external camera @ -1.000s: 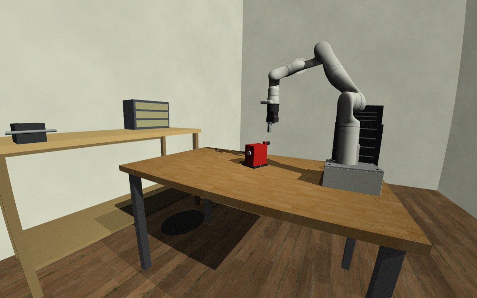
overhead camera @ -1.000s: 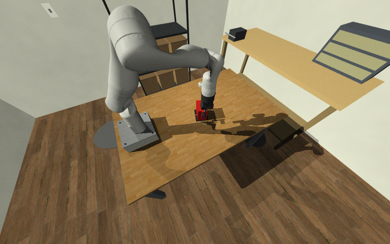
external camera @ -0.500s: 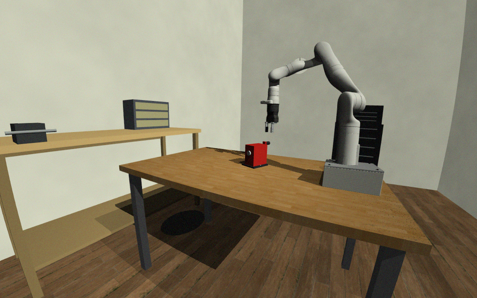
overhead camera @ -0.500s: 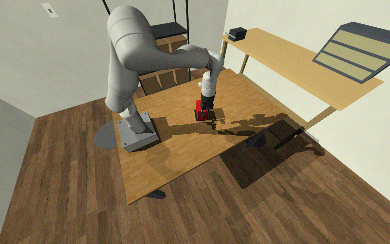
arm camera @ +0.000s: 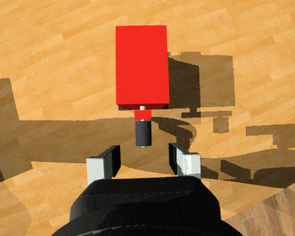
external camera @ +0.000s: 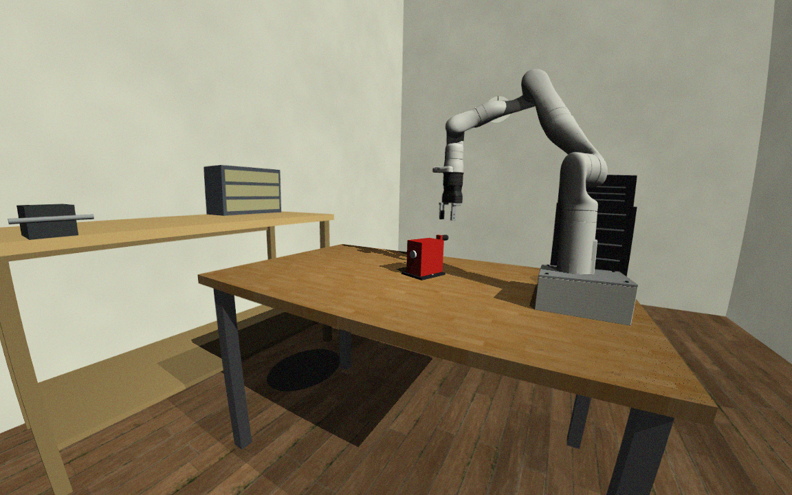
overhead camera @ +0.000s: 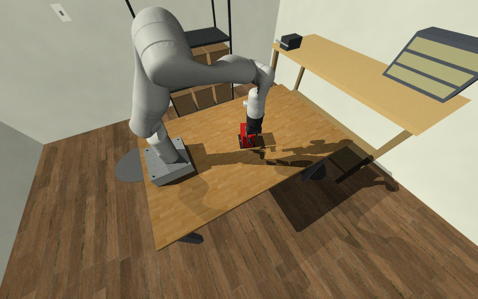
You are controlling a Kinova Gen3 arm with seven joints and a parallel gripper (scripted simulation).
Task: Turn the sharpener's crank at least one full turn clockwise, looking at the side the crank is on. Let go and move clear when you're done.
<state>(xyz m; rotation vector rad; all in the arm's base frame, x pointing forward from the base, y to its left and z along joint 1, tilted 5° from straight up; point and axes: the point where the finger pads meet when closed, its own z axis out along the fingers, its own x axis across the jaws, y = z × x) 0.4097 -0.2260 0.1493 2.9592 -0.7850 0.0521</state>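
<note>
The dark cylindrical handle lies 9 cm below my hand, 2 cm to the left of it and 1 cm ahead of it.
</note>
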